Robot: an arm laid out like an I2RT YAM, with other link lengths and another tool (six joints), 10 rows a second.
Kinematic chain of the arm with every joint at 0, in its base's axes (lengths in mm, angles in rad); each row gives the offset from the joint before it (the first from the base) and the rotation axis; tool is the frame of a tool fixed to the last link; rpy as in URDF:
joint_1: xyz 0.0 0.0 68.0 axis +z
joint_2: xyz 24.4 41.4 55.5 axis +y
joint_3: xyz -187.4 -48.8 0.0 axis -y
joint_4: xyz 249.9 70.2 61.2 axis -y
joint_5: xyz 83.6 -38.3 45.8 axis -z
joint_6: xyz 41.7 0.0 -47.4 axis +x
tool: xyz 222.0 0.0 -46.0 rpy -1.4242 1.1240 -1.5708
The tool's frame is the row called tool.
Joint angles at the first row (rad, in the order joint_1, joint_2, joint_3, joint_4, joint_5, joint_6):
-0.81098 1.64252 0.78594 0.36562 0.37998 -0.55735
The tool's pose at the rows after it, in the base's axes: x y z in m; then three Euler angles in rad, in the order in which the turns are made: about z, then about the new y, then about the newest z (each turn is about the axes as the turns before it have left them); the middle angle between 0 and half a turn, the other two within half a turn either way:
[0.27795, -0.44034, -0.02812, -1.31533, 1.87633, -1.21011]
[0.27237, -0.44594, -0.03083, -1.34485, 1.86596, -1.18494]
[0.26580, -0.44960, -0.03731, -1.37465, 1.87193, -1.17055]
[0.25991, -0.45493, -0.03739, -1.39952, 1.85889, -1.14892]
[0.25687, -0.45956, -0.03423, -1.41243, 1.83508, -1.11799]
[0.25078, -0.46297, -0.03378, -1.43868, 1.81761, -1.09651]
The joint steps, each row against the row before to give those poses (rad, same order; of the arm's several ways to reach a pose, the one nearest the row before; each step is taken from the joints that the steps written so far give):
-0.00449 0.02817 0.00098 0.03549 0.01767 0.01513
-0.00989 0.02686 0.00358 0.03264 0.01671 0.02895
-0.00945 0.02854 0.01120 0.00813 0.01498 0.02688
-0.01134 0.01553 -0.00076 0.02944 0.01261 0.02070
-0.00946 0.00688 -0.01242 0.04728 0.00507 0.01847
-0.00590 0.01294 -0.00898 0.03886 0.01998 0.02029

